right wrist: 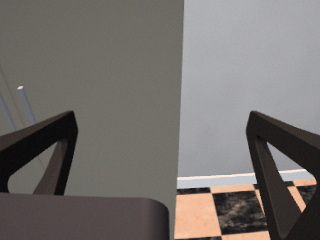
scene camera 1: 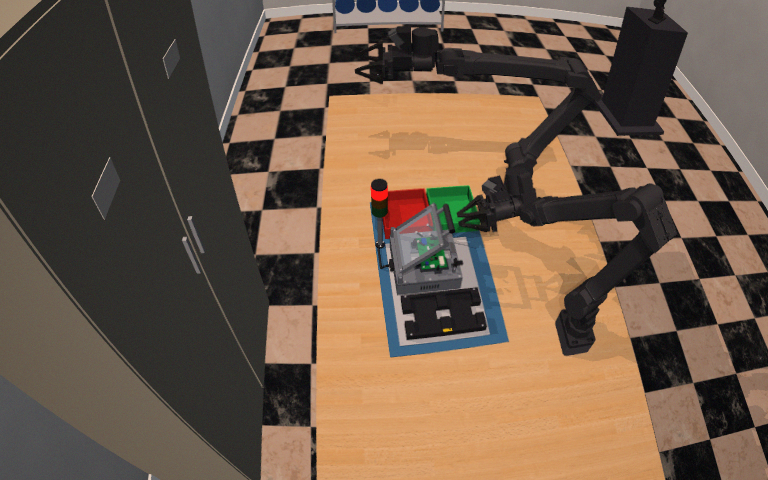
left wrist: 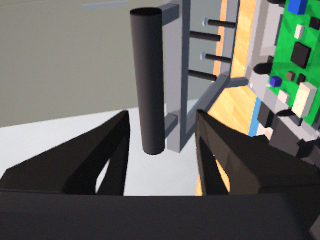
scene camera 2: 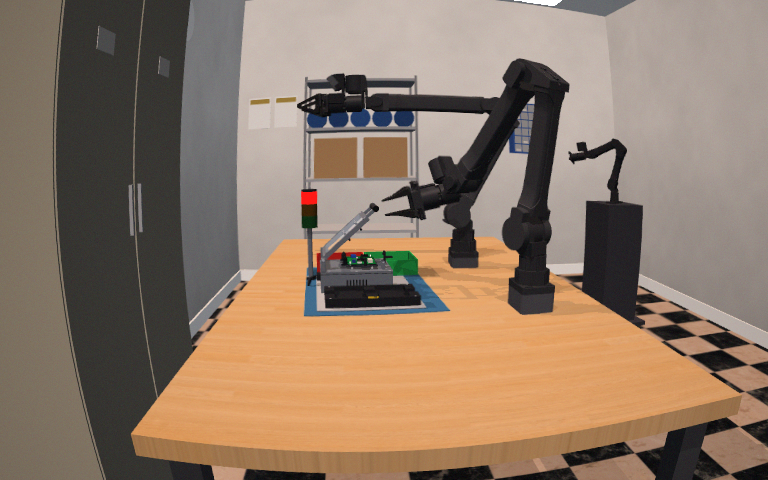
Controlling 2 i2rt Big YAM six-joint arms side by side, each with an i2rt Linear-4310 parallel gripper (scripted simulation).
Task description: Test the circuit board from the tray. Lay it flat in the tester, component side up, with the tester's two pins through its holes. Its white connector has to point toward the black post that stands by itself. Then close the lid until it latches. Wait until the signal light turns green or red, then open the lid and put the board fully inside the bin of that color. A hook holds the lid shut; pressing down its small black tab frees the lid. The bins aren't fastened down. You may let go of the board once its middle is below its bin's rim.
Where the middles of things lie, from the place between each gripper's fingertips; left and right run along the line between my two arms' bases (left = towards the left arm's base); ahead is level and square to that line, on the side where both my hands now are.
Labels:
The clear lid [scene camera 1: 420, 237] lies 10 cm ahead of my left hand [scene camera 1: 457, 219], 1 cm to the right of it and 6 cm below it. The rest, counted from my left hand: green bin [scene camera 1: 457, 197] (4 cm behind, 20 cm to the right, 20 cm below); red bin [scene camera 1: 402, 204] (11 cm ahead, 21 cm to the right, 20 cm below).
The clear lid lies 12 cm behind my right hand [scene camera 1: 355, 62], 32 cm to the left of it and 37 cm below it. The rest, counted from my right hand: green bin (26 cm behind, 13 cm to the left, 50 cm below); then red bin (11 cm behind, 12 cm to the left, 50 cm below).

